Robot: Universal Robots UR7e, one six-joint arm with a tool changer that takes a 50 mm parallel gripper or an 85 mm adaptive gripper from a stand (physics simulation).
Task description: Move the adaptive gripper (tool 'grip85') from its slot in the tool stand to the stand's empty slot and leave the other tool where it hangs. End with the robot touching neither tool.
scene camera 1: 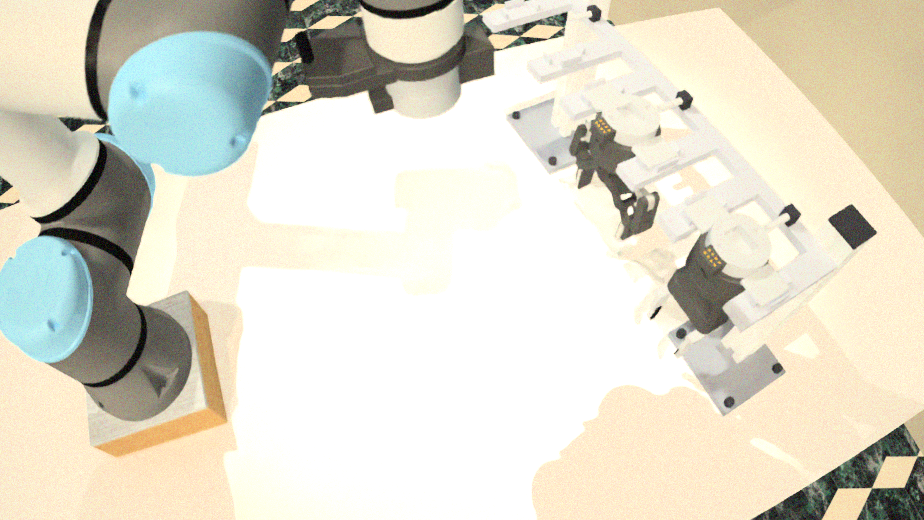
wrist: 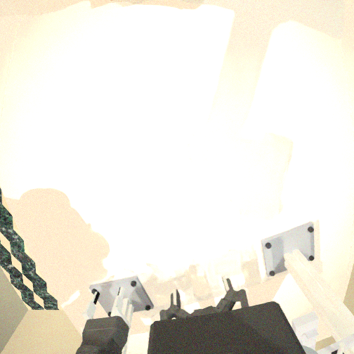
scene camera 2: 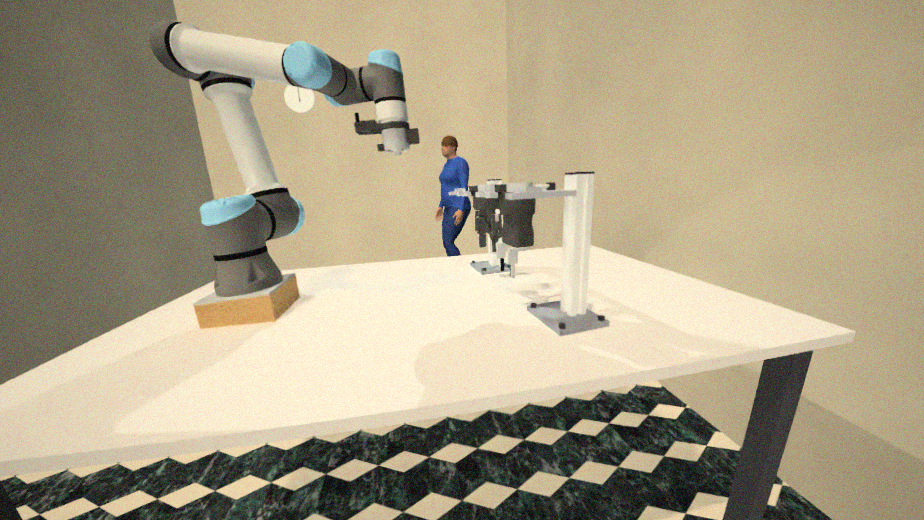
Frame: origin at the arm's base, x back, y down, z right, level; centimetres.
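Where they show: hand at its tool point: (scene camera 2: 397, 150); arm's base at its link origin: (scene camera 1: 141, 365) (scene camera 2: 251, 286).
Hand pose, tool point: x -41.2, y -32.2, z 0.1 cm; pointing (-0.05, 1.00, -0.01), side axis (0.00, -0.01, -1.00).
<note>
Each offset is from my tool point to the top centre of the thing. "*": to the spot under its first point.
The arm's tool flange (scene camera 1: 425, 97) (scene camera 2: 395, 139) is bare, with no gripper mounted, and is high above the table, apart from the tool stand (scene camera 1: 750, 169) (scene camera 2: 575, 245). The adaptive gripper (scene camera 1: 611, 161) (scene camera 2: 488, 218) hangs in the stand's middle slot with its dark fingers spread; part of it shows low in the wrist view. The other tool, the parallel gripper (scene camera 1: 704, 278) (scene camera 2: 518, 223) (wrist: 104, 332), hangs in the end slot nearest scene camera 2. The empty slot {* dx -22.2, dy +10.7, dz -11.0 cm} (scene camera 1: 581, 59) is at the opposite end; its fork arms show in scene camera 1.
The stand's post {* dx -36.1, dy +28.0, dz +23.4 cm} (scene camera 2: 575, 271) rises from a bolted base plate {* dx -32.4, dy +38.2, dz +25.1 cm} (scene camera 1: 724, 381); a second base plate {* dx -24.9, dy +38.2, dz -24.5 cm} (scene camera 1: 536, 132) (wrist: 280, 250) is at the far end. The robot's base sits on a wooden block (scene camera 1: 210, 388) (scene camera 2: 239, 311). A person (scene camera 2: 453, 181) stands beyond the table.
</note>
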